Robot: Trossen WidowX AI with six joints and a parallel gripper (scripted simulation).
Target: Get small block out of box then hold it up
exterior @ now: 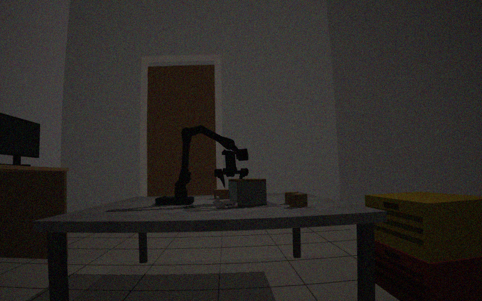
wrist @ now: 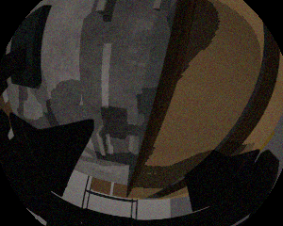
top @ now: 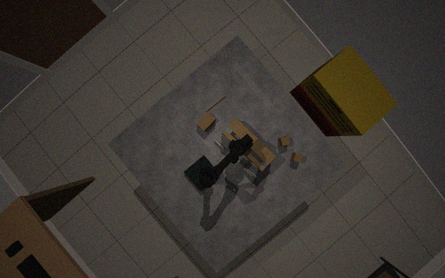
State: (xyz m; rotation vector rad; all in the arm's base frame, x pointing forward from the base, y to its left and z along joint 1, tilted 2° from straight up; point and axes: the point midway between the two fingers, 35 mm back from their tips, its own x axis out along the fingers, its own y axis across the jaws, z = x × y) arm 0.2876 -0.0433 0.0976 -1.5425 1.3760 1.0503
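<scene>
The small tan block lies 60 mm ahead of my gripper tip and 10 mm to the right of it. Round my gripper tip: clear-fronted box 40 mm ahead, 10 mm to the left, 20 mm below; larger tan block 50 mm behind, 340 mm to the left, 60 mm below.
</scene>
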